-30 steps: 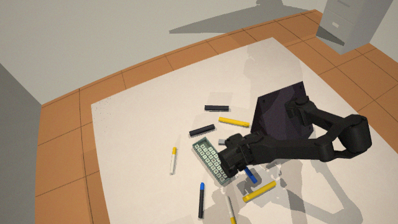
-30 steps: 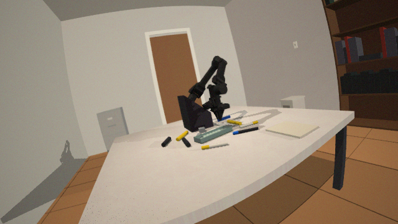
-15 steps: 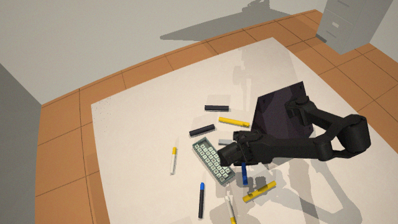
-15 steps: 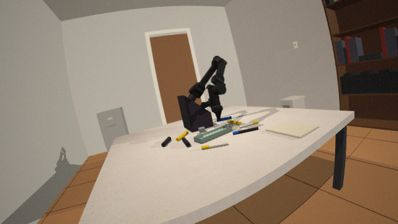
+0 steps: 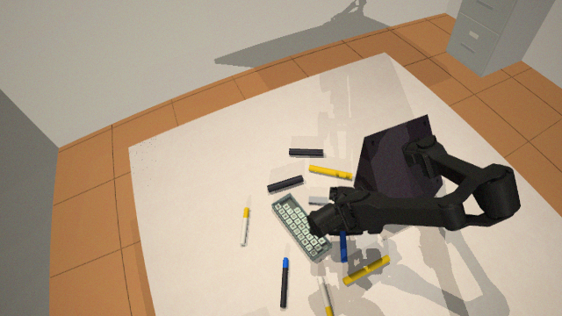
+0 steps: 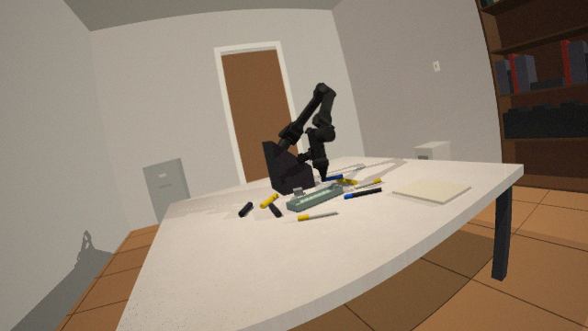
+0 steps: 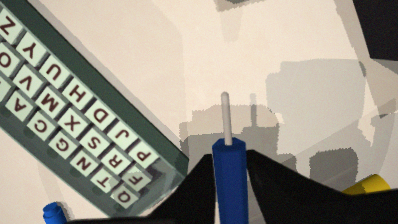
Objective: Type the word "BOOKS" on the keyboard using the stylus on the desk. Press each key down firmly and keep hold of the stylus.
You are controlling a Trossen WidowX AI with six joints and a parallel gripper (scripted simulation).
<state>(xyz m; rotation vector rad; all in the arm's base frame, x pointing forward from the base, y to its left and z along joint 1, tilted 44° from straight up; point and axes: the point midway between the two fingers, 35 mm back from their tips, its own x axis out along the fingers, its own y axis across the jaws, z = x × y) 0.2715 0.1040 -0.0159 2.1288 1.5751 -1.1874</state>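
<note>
Now: gripper tip 7 cm past the grey block, 9 cm to the left of it and 3 cm above it. Round my gripper tip: blue stylus (right at my gripper tip); notepad (41 cm ahead, 17 cm to the left, 4 cm below); yellow cylinder (9 cm behind, 22 cm to the right, 4 cm below).
</note>
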